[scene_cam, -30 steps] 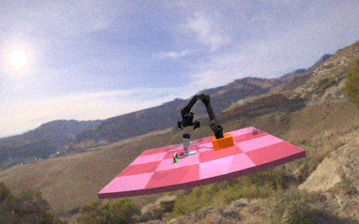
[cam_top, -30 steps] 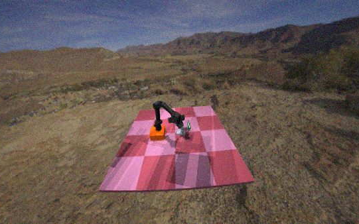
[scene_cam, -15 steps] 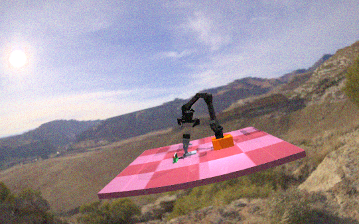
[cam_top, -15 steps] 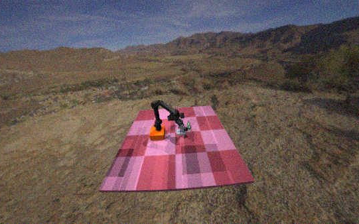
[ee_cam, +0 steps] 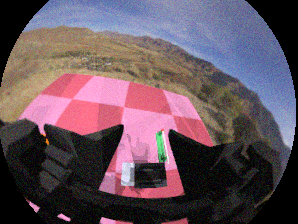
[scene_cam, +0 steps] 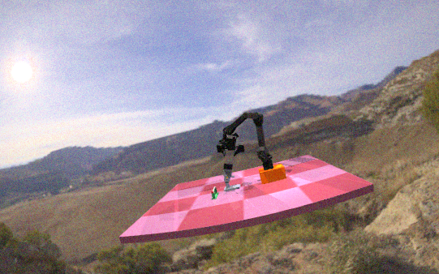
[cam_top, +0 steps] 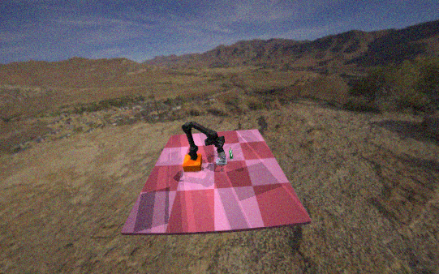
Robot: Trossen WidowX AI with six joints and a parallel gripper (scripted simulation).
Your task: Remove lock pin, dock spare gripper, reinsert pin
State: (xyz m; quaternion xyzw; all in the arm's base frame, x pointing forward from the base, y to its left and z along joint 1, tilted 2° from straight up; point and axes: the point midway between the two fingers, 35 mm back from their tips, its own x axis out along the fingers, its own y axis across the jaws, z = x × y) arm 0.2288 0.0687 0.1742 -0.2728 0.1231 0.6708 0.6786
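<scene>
My gripper tip is now 19 cm above the socket, 5 cm to the left of it and 5 cm short of it. From my gripper tip the other things lie so: spare gripper: 11 cm below, 5 cm to the right, 5 cm ahead.
</scene>
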